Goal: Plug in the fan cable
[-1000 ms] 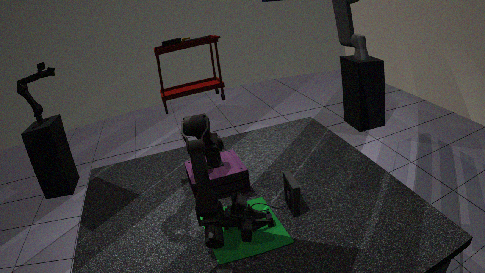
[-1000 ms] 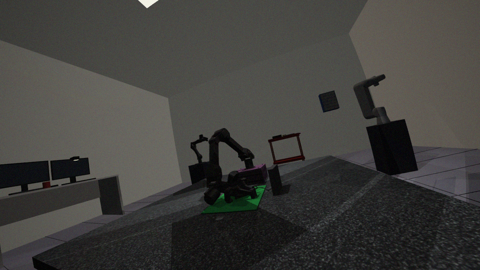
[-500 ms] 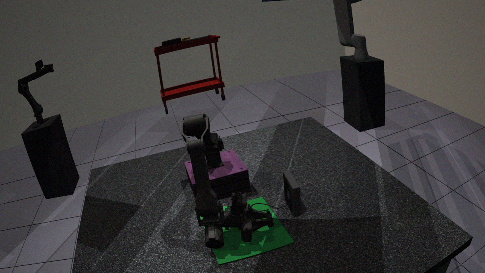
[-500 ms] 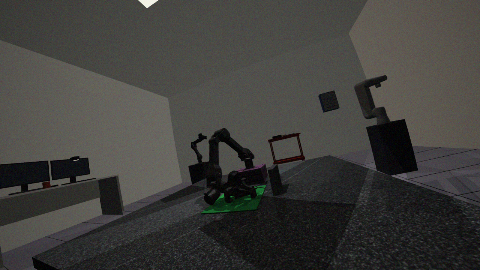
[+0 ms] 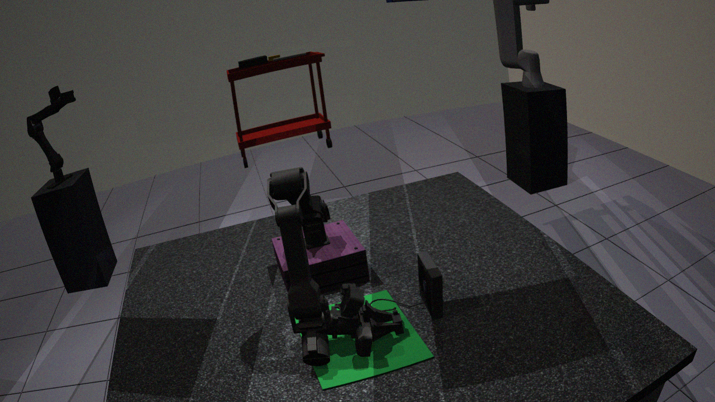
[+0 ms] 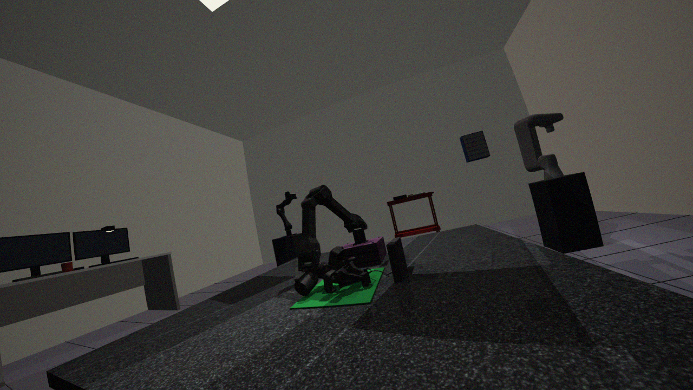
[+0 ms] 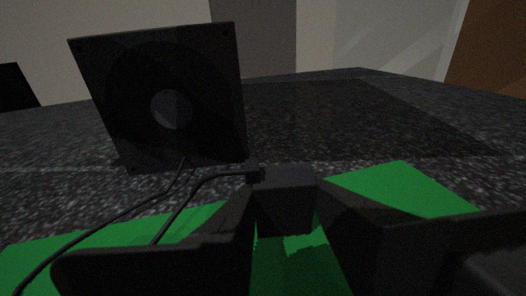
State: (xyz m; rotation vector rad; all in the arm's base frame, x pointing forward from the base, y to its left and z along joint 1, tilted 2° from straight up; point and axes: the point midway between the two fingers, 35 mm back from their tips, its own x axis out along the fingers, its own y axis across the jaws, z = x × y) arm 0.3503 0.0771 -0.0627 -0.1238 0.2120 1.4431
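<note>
The dark fan plug is 1 cm below my gripper tip. The rest, counted from my gripper tip: white four-pin header 7 cm behind, 4 cm to the right, 3 cm below; then black fan 9 cm to the left, 7 cm behind, 3 cm above; then green board 9 cm to the right, 5 cm below, 2 cm behind.
</note>
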